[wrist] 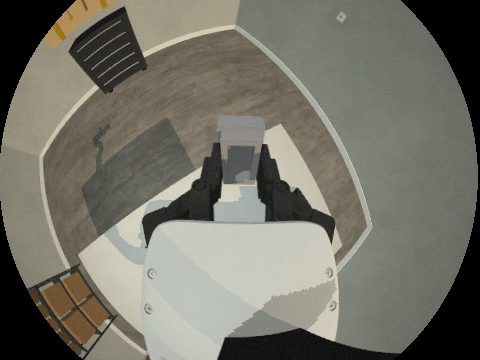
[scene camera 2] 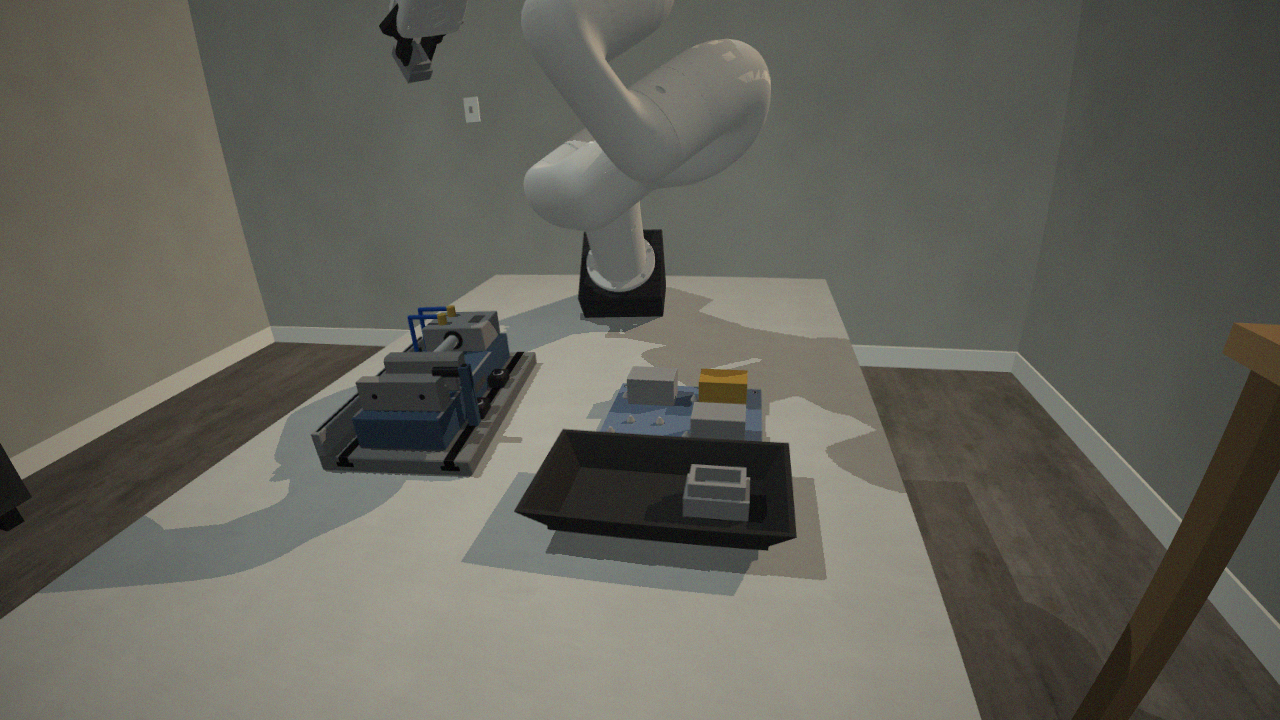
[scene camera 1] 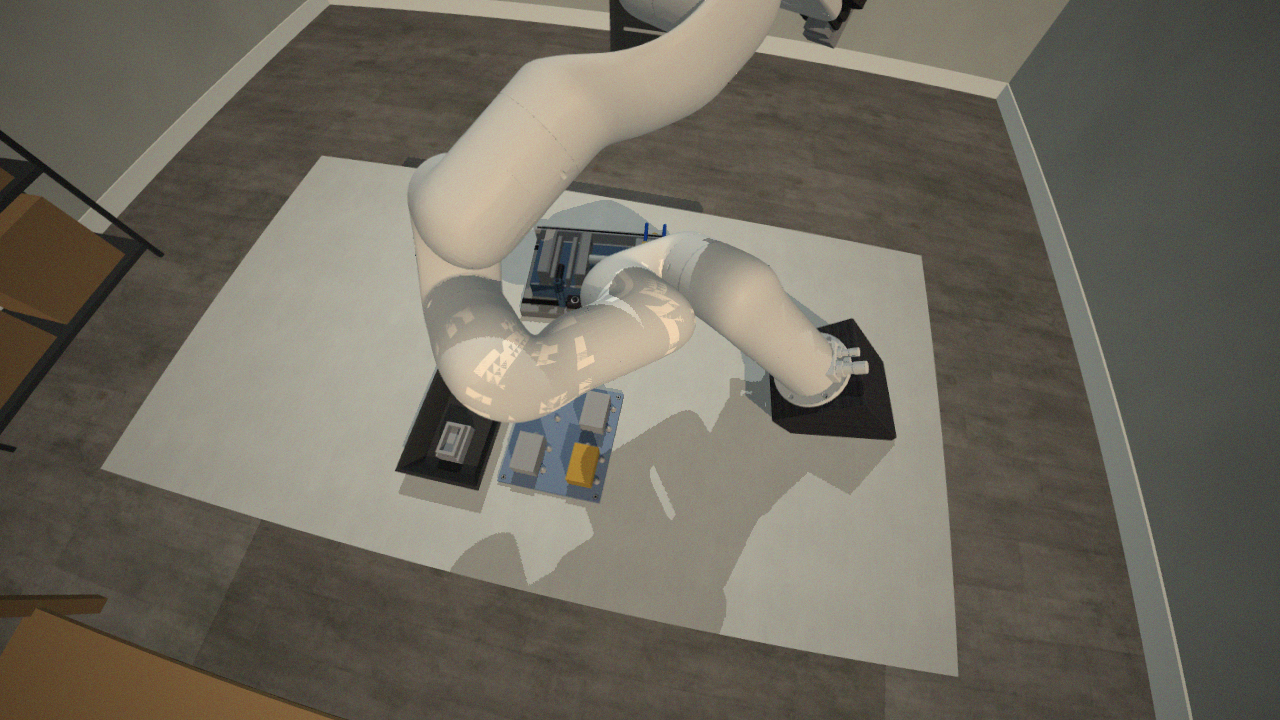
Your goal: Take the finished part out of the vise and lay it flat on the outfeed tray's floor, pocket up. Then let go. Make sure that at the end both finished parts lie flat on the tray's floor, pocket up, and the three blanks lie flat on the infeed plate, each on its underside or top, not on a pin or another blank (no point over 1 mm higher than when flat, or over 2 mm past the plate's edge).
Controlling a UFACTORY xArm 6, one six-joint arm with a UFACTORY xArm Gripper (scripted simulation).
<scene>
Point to a yellow block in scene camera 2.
715, 385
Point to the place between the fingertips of my gripper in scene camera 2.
413, 57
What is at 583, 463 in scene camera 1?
A yellow block.
</scene>
